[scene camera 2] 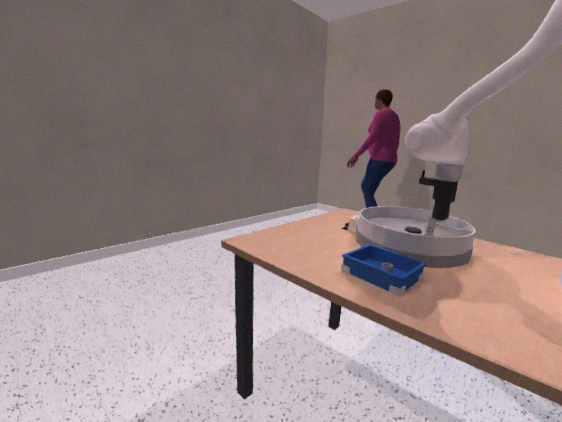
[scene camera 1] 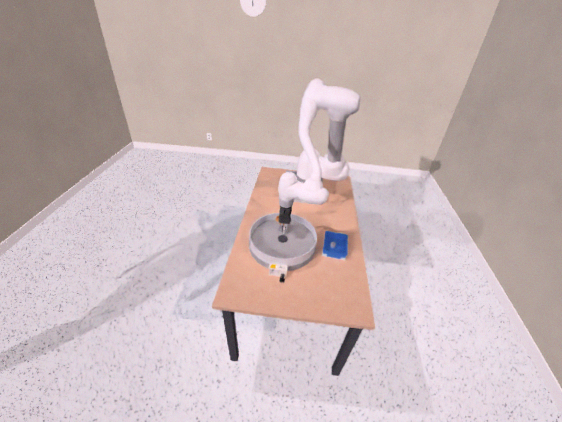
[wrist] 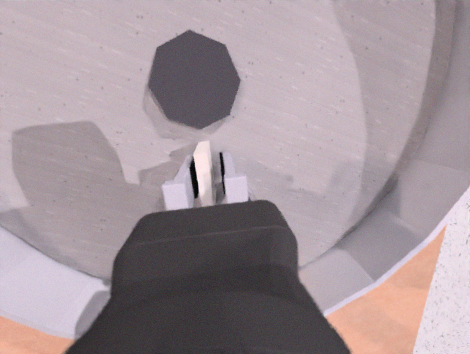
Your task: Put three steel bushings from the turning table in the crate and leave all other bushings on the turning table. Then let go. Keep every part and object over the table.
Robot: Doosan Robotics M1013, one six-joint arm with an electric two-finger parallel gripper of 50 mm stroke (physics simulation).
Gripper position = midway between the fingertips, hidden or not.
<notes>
I see my gripper [scene camera 2: 429, 233].
My gripper is seen too in the wrist view [wrist: 210, 166].
</notes>
